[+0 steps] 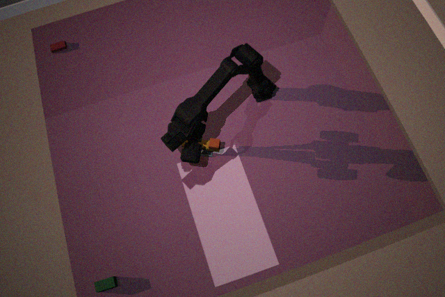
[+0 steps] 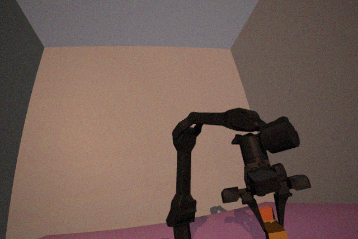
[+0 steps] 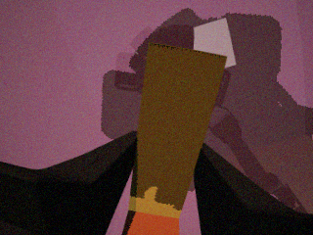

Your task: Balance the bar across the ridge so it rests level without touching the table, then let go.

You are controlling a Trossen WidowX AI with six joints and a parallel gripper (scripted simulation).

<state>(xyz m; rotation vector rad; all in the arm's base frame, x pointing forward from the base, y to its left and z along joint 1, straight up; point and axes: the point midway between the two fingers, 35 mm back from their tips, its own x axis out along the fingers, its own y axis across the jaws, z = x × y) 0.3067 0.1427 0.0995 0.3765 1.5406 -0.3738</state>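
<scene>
The bar is 40 mm behind my gripper tip, 20 mm to the left of it and 10 mm above it. From my gripper tip the other things lie so: green block: 430 mm ahead, 360 mm to the left, 50 mm below; red block: 640 mm to the right, 430 mm ahead, 60 mm below.
</scene>
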